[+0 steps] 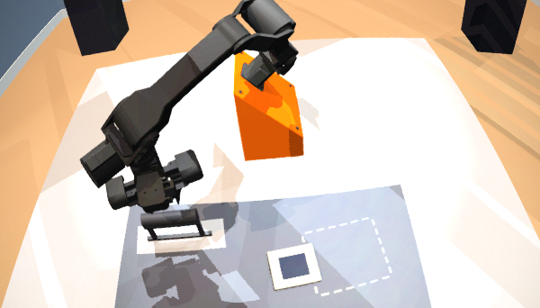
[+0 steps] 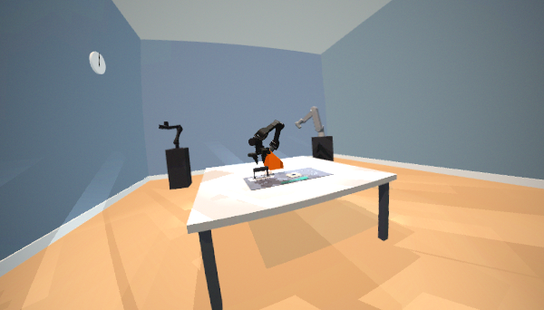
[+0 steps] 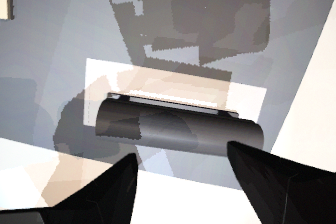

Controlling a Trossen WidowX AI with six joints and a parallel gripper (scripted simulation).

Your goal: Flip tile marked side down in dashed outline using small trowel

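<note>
Right now my gripper tip is 20 mm to the right of the trowel and 70 mm above it. Also, from my gripper tip: white tile: 70 mm ahead, 240 mm to the left, 100 mm below; mat: 60 mm ahead, 190 mm to the left, 130 mm below.
</note>
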